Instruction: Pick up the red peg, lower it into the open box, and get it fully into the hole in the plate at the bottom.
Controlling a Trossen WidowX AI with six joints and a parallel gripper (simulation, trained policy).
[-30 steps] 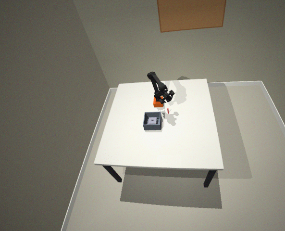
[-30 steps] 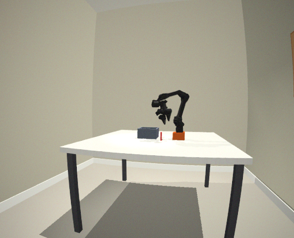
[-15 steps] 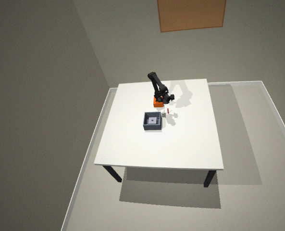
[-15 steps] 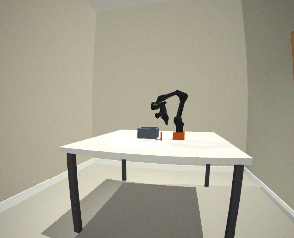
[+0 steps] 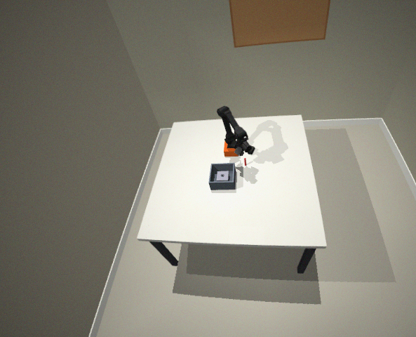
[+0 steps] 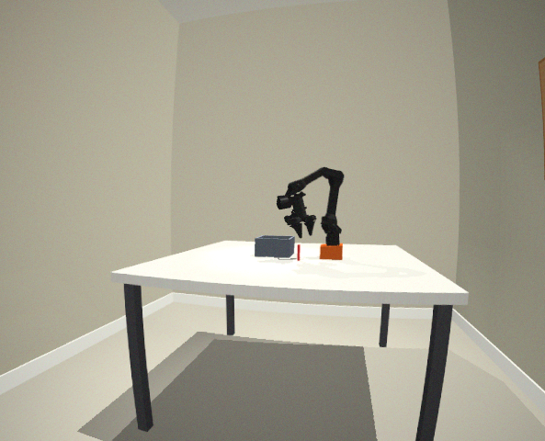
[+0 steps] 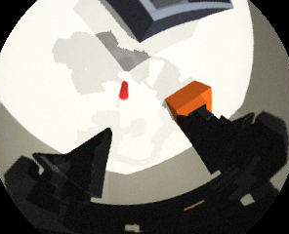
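The red peg lies 3 cm ahead of my gripper tip, 1 cm to the left of it and 8 cm below it. Round my gripper tip: grey box: 20 cm ahead, 15 cm to the right, 9 cm below; then light plate: 20 cm ahead, 15 cm to the right, 7 cm below.
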